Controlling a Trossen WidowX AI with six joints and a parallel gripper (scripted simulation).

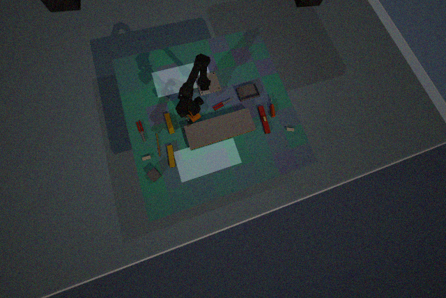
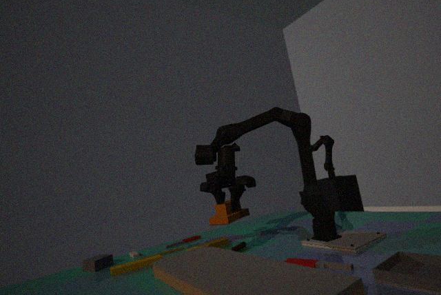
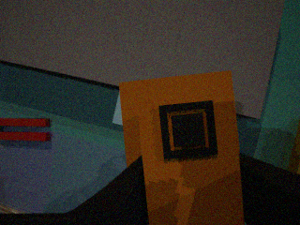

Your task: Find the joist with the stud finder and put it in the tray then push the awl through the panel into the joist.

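The brown-handled awl is 30 mm behind my gripper tip, 60 mm to the right of it and 130 mm below it. Round my gripper tip: stud finder: 20 mm above; then pencil: 150 mm ahead, 290 mm to the right, 130 mm below; then grey block: 370 mm ahead, 330 mm to the right, 120 mm below.
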